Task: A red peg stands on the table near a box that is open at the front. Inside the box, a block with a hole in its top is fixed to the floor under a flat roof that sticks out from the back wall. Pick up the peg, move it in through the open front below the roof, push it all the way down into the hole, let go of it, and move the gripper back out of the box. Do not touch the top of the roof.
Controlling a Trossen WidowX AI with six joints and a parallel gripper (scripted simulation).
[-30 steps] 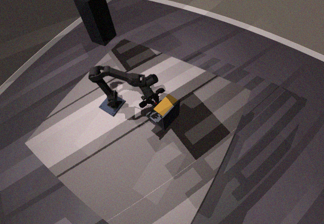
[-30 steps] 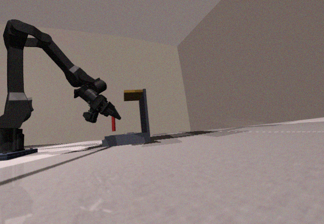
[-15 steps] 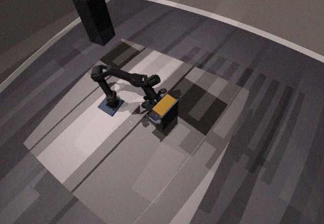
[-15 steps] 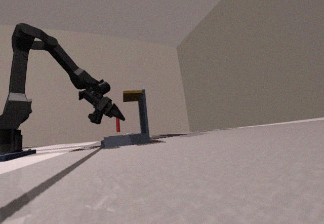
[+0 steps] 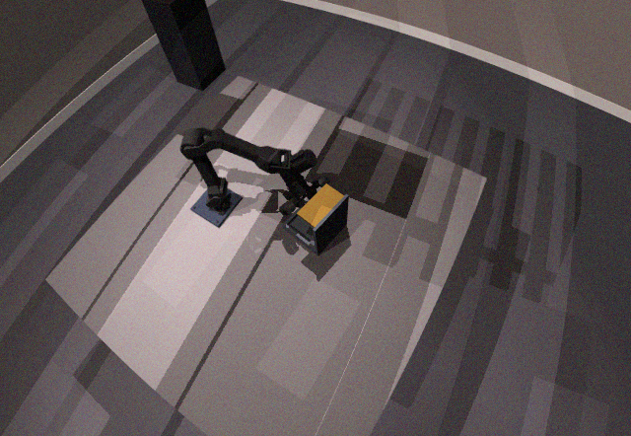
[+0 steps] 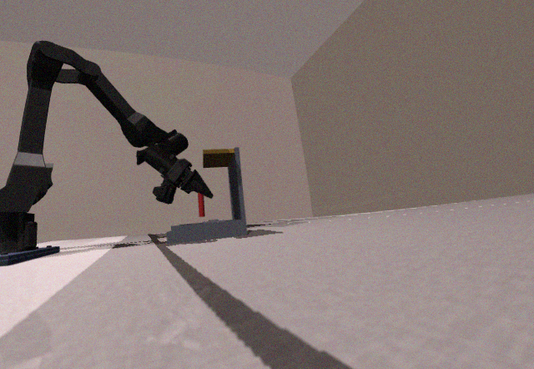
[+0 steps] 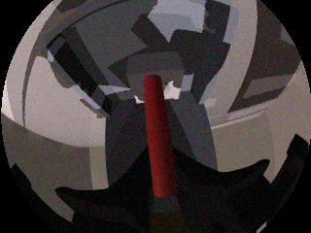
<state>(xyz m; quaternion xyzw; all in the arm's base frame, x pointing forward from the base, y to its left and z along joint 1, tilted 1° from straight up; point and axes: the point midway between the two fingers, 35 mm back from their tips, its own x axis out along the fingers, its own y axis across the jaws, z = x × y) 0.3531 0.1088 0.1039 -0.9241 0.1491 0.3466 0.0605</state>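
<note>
Now: gripper tip 6 cm short of the back wall, 2 cm to the left of it and 1 cm below it. Also, from my gripper tip: red peg: 3 cm behind, 1 cm to the left, 1 cm below; roof: 2 cm ahead, 1 cm to the right, 10 cm above.
</note>
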